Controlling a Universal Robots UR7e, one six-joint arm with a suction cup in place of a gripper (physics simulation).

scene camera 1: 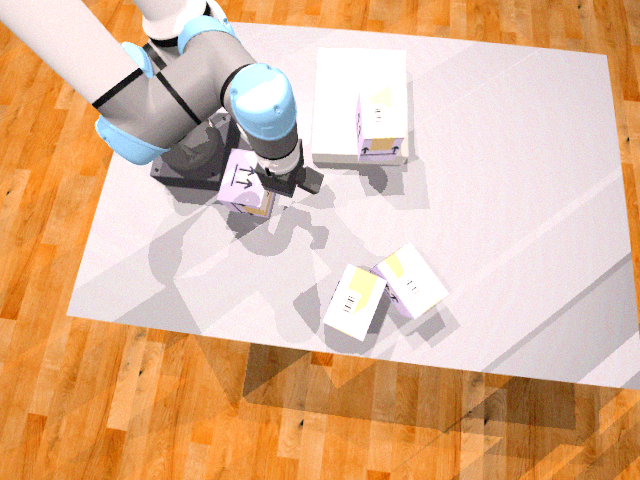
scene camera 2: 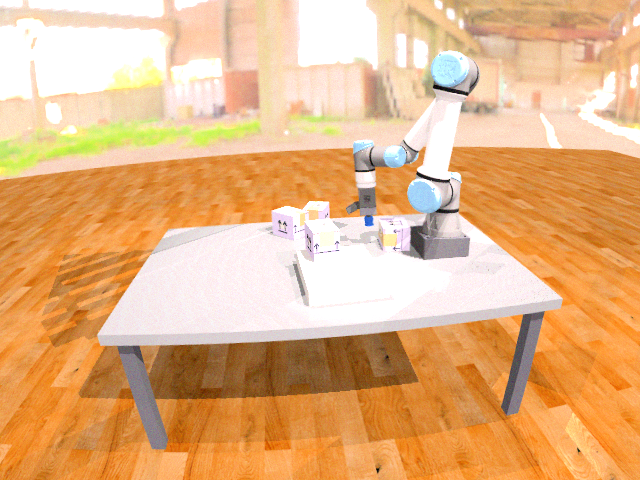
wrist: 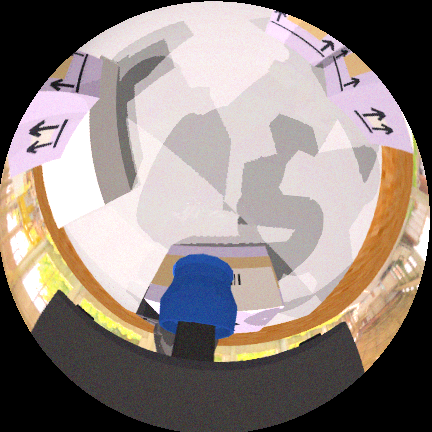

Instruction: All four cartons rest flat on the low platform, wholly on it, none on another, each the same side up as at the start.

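Seen in the pictures: hand, its tool point: (scene camera 2: 369, 224) (wrist: 202, 277); arm's base, origin of its link: (scene camera 1: 188, 141) (scene camera 2: 441, 231).
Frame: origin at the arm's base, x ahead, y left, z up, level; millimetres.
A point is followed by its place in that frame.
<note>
One carton (scene camera 1: 382, 116) @[z 76, x 448, y 113 mm] (scene camera 2: 322, 237) @[z 58, x 440, y 193 mm] (wrist: 40, 125) is upright on the low platform (scene camera 1: 338, 98) @[z -24, x 332, y 217 mm] (scene camera 2: 351, 284) @[z -24, x 355, y 366 mm] (wrist: 75, 170) @[z -24, x 348, y 108 mm], at its edge; a slight overhang I cannot judge. A second carton (scene camera 1: 232, 188) @[z 16, x 153, y -100 mm] (scene camera 2: 393, 234) @[z -7, x 185, y -1 mm] (wrist: 250, 287) @[z -8, x 227, y -99 mm] stands on the table with an arrow-marked face up. A third carton (scene camera 1: 355, 302) @[z 29, x 479, y -282 mm] (scene camera 2: 316, 210) @[z 27, x 474, y -213 mm] (wrist: 370, 105) and a fourth carton (scene camera 1: 408, 281) @[z 29, x 576, y -215 mm] (scene camera 2: 289, 222) @[z 0, x 580, y -148 mm] (wrist: 300, 35) stand close together on the table. My suction gripper (scene camera 1: 281, 181) @[z 13, x 270, y -59 mm] (scene camera 2: 368, 221) (wrist: 202, 267) hangs above the table beside the second carton, holding nothing; the arm hides its cup in scene camera 1.
The robot's dark base (scene camera 1: 175, 178) @[z -13, x -7, y -98 mm] (scene camera 2: 442, 245) @[z -20, x 17, y 85 mm] stands close beside the second carton. The grey table (scene camera 1: 516, 155) @[z -72, x 829, y 194 mm] (scene camera 2: 222, 289) @[z -72, x 759, y 296 mm] bears everything. The arm reaches over the second carton's side of the table.
</note>
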